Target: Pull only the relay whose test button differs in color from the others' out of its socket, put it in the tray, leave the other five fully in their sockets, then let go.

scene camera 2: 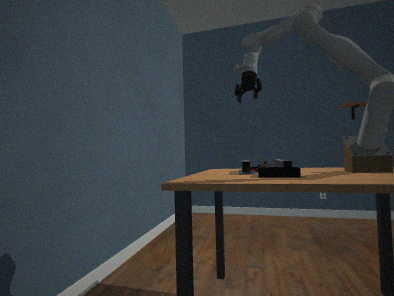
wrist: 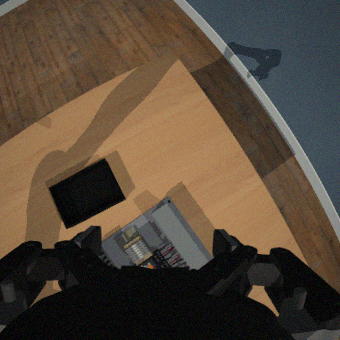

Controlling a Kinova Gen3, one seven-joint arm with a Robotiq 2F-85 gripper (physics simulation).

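Where they show: gripper, fingertip midpoint: [scene camera 2: 246, 101] [wrist: 156, 240]; arm's base, link origin: [scene camera 2: 368, 143].
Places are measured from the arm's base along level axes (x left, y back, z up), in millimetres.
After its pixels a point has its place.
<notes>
My gripper [scene camera 2: 248, 98] @[y -546, x 163, z 230 mm] [wrist: 156, 240] @[y -546, x 163, z 230 mm] is open and empty, high above the table, pointing down. The black tray [scene camera 2: 279, 172] @[y -398, x 338, z -115 mm] [wrist: 87, 194] @[y -401, x 283, z -131 mm] lies on the table; in the wrist view it is left of centre, beyond the fingertips. A grey panel with electrical parts [wrist: 116, 248] @[y -418, x 128, z -132 mm] lies beside it, partly between the fingertips in the wrist view and partly hidden by the gripper body. A small orange spot [wrist: 150, 267] @[y -487, x 68, z -65 mm] shows at the hidden edge. The six relays and their test buttons cannot be told apart.
On the panel are a long grey raised strip [wrist: 180, 235] @[y -576, x 104, z -72 mm], a pale ribbed part [wrist: 136, 248] @[y -472, x 115, z -88 mm] and red and dark wires [wrist: 171, 254] @[y -538, x 59, z -132 mm]. A dark upright block [scene camera 2: 245, 166] @[y -560, x 182, z -97 mm] stands left of the tray in the scene view. The wooden table [scene camera 2: 210, 178] @[y -669, x 408, z -135 mm] [wrist: 200, 145] @[y -726, x 285, z -135 mm] has a corner near the blue wall.
</notes>
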